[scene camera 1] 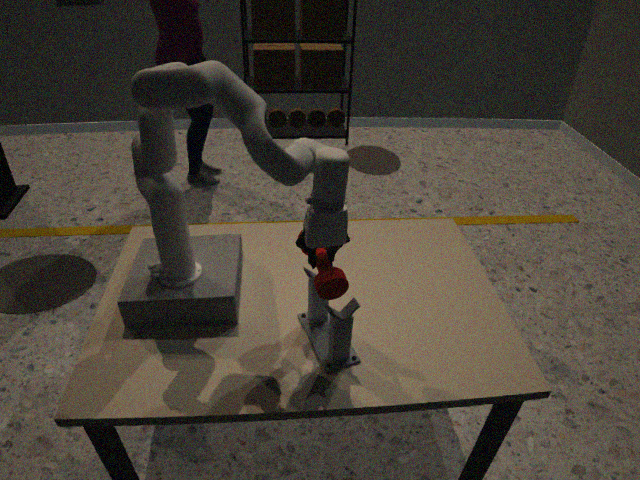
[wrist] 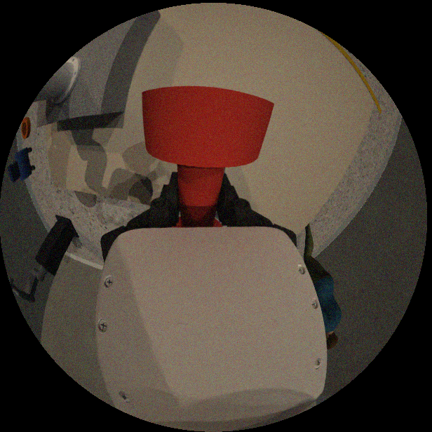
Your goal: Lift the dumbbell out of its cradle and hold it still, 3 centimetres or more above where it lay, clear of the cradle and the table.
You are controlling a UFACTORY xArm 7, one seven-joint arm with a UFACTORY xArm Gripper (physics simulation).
Labels:
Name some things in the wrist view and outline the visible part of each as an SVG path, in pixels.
The gripper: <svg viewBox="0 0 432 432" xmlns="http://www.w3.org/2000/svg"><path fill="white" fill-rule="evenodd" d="M172 172L168 184L163 184L160 196L151 201L149 209L133 217L127 222L125 227L124 225L103 234L100 238L104 264L100 274L95 301L95 346L102 379L112 403L116 409L145 421L190 431L236 431L255 428L287 419L315 406L315 399L322 393L325 383L327 366L325 327L316 290L306 265L296 248L295 233L278 224L272 224L268 218L251 210L250 203L247 200L238 198L238 194L234 186L230 184L226 173L222 177L220 194L217 201L217 215L222 225L227 225L227 227L171 227L175 226L176 222L178 222L180 208L177 172Z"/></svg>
A red dumbbell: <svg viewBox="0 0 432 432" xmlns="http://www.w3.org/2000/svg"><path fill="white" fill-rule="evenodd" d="M142 91L142 120L145 148L151 156L161 161L177 164L180 217L178 217L176 225L171 227L222 227L222 224L215 219L215 212L224 167L243 166L257 159L274 103L262 97L237 90L210 86L168 86Z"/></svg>

